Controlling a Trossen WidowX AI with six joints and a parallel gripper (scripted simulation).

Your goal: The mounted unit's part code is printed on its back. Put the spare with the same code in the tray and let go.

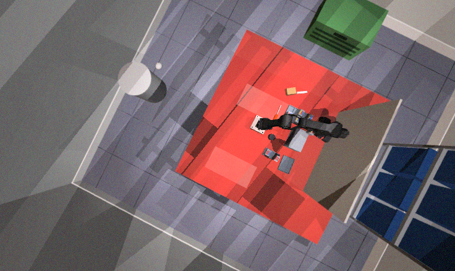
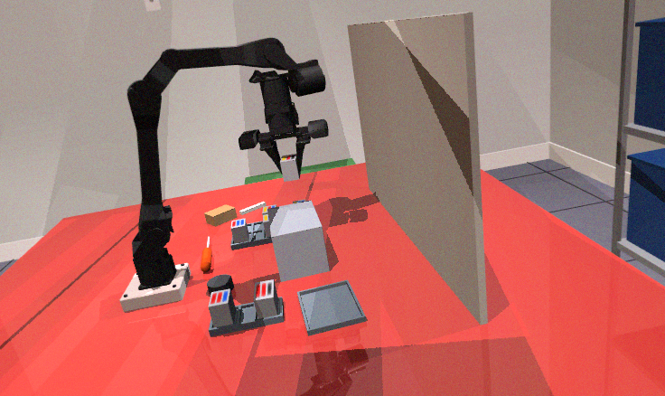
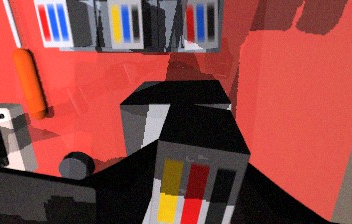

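Right now my gripper tip is 120 mm above the mounted unit, 70 mm to the left of it and 10 mm past it. From my gripper tip the other things lie so: tall beige panel: 230 mm ahead, 60 mm to the right, 50 mm above; then holder: 270 mm to the right, 160 mm below, 120 mm behind; then tan block: 250 mm to the left, 220 mm behind, 160 mm below.
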